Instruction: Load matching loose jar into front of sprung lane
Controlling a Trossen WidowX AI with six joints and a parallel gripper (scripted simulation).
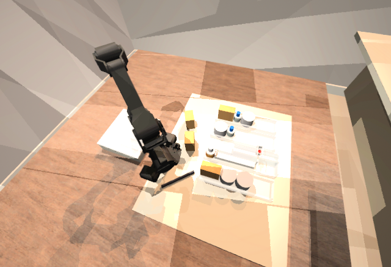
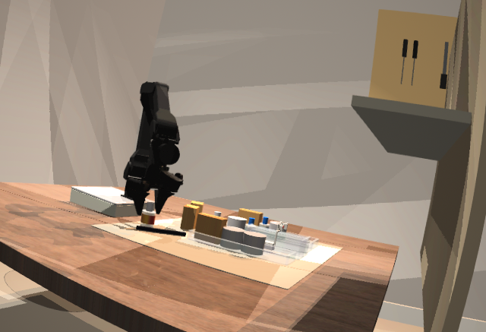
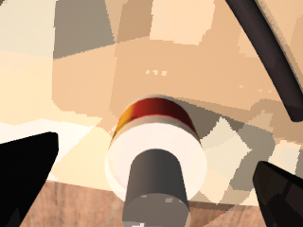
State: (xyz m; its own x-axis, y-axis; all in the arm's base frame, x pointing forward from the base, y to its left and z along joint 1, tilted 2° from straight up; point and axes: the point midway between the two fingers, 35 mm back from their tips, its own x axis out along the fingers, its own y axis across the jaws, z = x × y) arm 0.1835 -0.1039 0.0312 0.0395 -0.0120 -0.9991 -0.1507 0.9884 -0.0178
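My gripper tip is 200 mm short of the cream mat, 160 mm to the right of it and 30 mm above it. Also, from my gripper tip: shelf (650 mm ahead, 230 mm to the left, 330 mm above); then red mark (320 mm ahead, 210 mm to the left, 40 mm above); then black rod (80 mm ahead, 20 mm to the right, 30 mm below).
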